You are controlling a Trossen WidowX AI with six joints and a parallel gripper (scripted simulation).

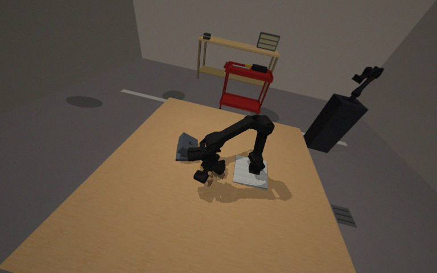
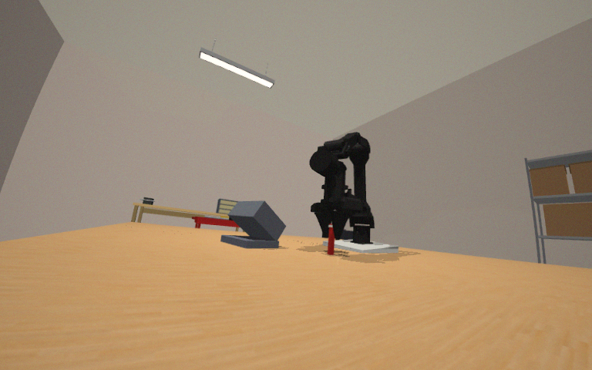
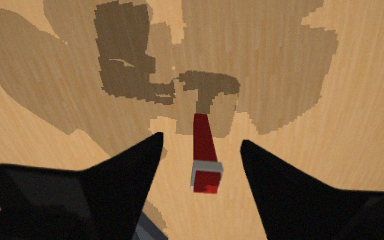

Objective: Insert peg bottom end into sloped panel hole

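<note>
My gripper tip is 17 cm short of the sloped grey panel, 15 cm to the left of it and 3 cm below it. From my gripper tip the other things lie so: red square peg 2 cm above; then flat grey base 18 cm ahead, 14 cm to the right, 3 cm below.
</note>
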